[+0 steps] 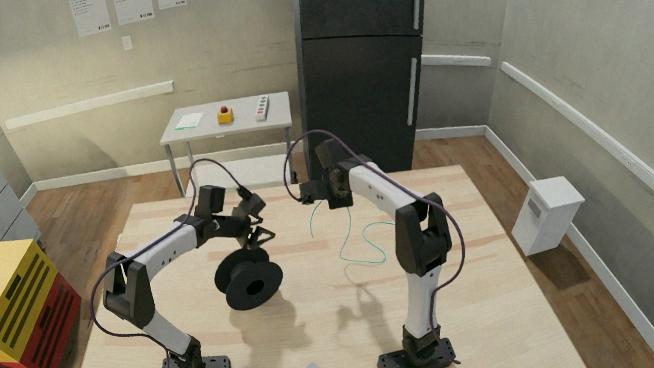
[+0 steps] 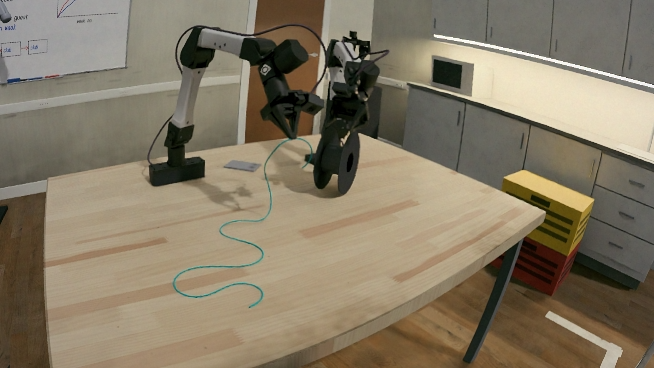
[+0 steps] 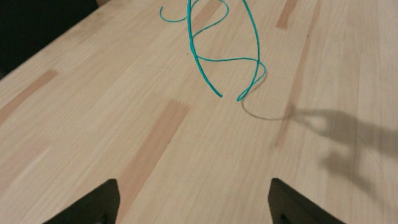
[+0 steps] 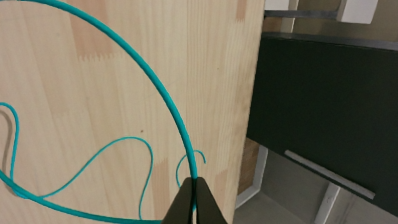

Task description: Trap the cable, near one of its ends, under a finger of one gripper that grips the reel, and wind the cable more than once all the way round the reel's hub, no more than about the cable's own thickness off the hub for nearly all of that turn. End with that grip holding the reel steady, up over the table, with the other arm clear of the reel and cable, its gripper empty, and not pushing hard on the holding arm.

Scene:
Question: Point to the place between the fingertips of the left gripper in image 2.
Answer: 337, 128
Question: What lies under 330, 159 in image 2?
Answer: A black reel.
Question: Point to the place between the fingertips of the right gripper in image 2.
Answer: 293, 139

